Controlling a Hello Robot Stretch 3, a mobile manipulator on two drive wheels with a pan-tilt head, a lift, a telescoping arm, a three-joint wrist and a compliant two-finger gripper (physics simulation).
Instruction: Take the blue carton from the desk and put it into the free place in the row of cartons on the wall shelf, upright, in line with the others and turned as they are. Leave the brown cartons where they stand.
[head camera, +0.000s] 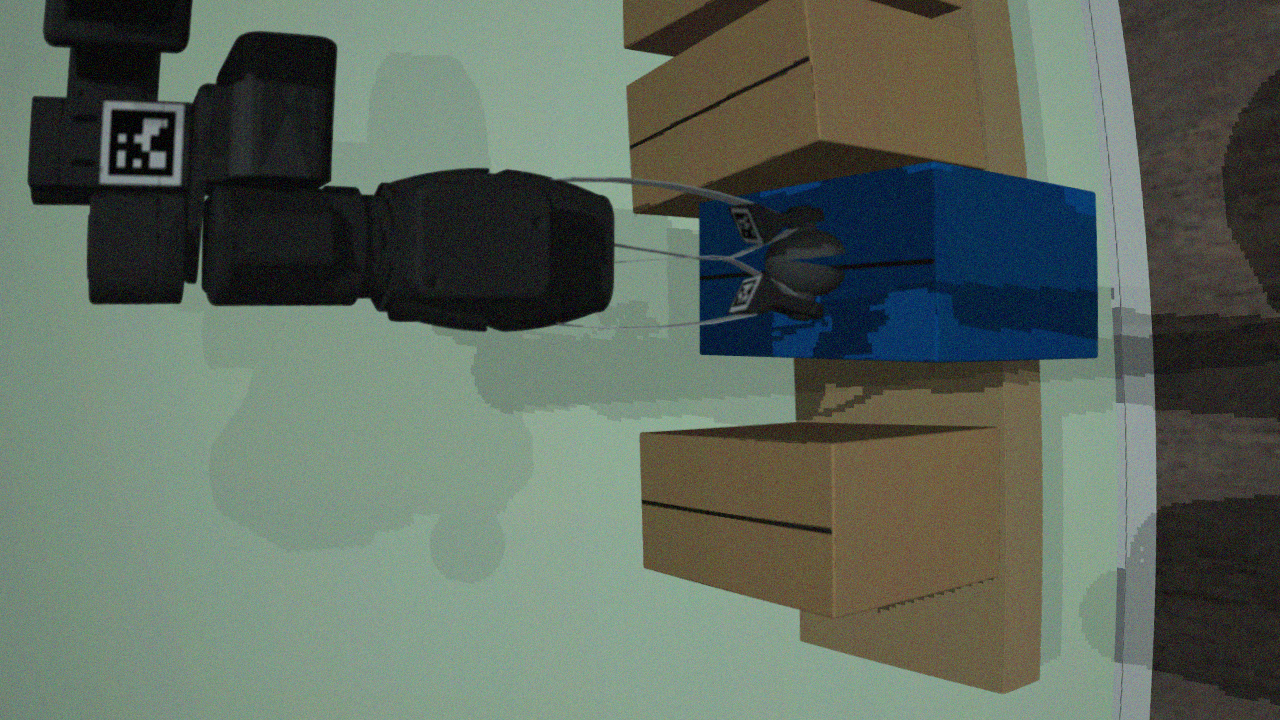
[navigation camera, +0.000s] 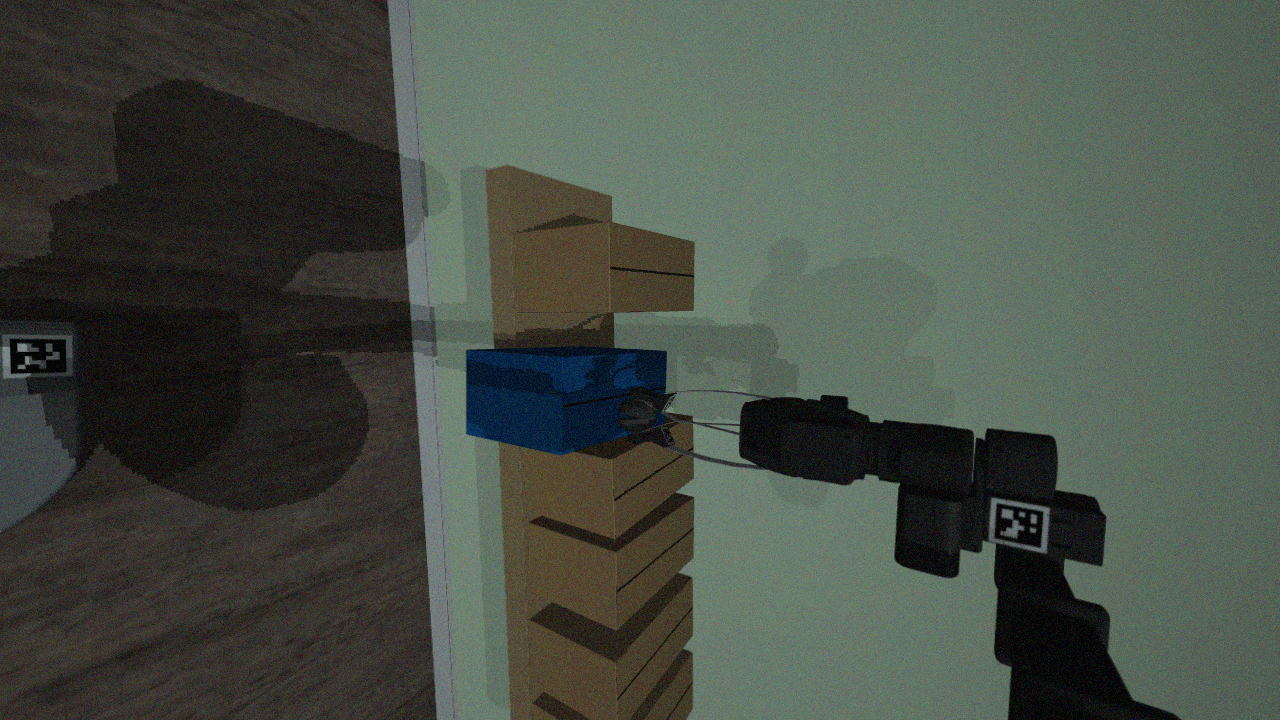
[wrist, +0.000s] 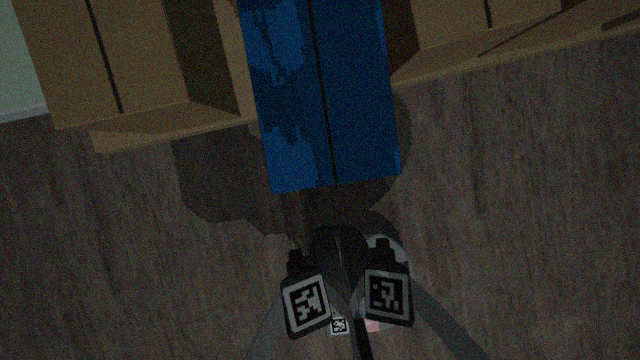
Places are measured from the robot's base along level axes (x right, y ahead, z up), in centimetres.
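Where they show: gripper, between the fingertips: (head camera: 834, 264) (navigation camera: 621, 412).
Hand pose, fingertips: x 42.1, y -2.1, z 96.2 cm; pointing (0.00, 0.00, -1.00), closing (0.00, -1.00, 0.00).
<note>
Things, the pixels of their top centre, and the offset from my fingertips. "*": a spot on its surface instead. Level surfaces: height alone.
- blue carton, centre of its top: (head camera: 801, 270) (navigation camera: 622, 395) dx +14.8, dy -0.5, dz -10.3 cm
- wall shelf, a spot on its surface: (head camera: 1020, 626) * dx +9.4, dy +27.2, dz -30.3 cm
- single brown carton, centre of its top: (head camera: 724, 515) (navigation camera: 658, 272) dx +23.3, dy +17.9, dz -10.3 cm
- brown floor, height of its surface: dz -96.2 cm
The blue carton (head camera: 1011, 241) (navigation camera: 514, 394) (wrist: 360, 100) stands upright on the wall shelf (head camera: 1020, 626) (navigation camera: 503, 268) (wrist: 125, 142), in the row between two brown cartons. Its front sticks out past their fronts and past the shelf edge. A gap with bare shelf separates it from the single brown carton (head camera: 913, 537) (navigation camera: 563, 273) (wrist: 150, 60); the brown carton (head camera: 895, 80) (navigation camera: 572, 483) (wrist: 450, 25) on its other side is closer. My gripper (head camera: 805, 259) (navigation camera: 637, 413) (wrist: 338, 250) is shut and empty above the blue carton, fingertips together. In the wrist view the tips show beyond the carton's front edge.
Several more brown cartons (navigation camera: 572, 573) continue the row. The pale green wall (head camera: 313, 626) (navigation camera: 984, 134) is behind the shelf. The brown floor (head camera: 1208, 447) (navigation camera: 268, 582) (wrist: 500, 250) is far below, with dark shadows on it. Part of the robot's base (navigation camera: 31, 447) shows at the left of the navigation view.
</note>
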